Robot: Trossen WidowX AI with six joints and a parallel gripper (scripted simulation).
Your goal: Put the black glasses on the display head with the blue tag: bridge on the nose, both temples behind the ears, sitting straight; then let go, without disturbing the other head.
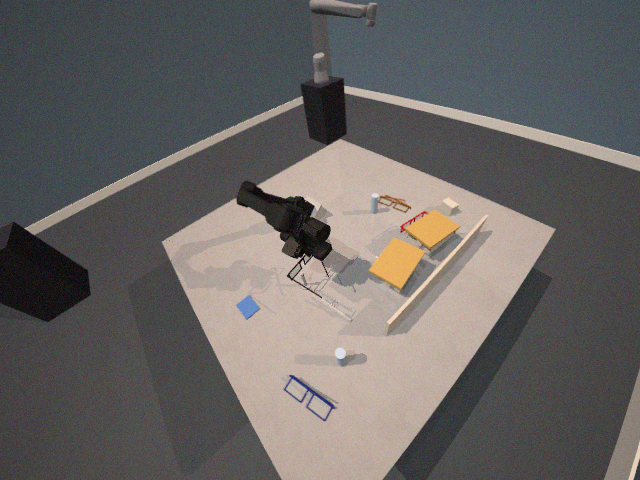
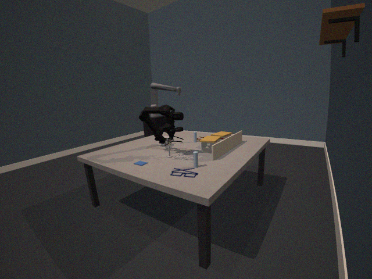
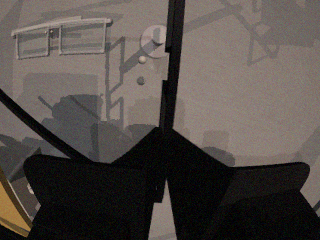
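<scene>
The grey post is 9 cm below my gripper tip, 6 cm to the right of it and 2 cm ahead of it. Also, from my gripper tip: long beige board: 35 cm ahead, 31 cm to the left, 6 cm below; beige block: 65 cm to the left, 20 cm ahead, 9 cm below; blue tag: 28 cm to the right, 11 cm below, 7 cm behind.
</scene>
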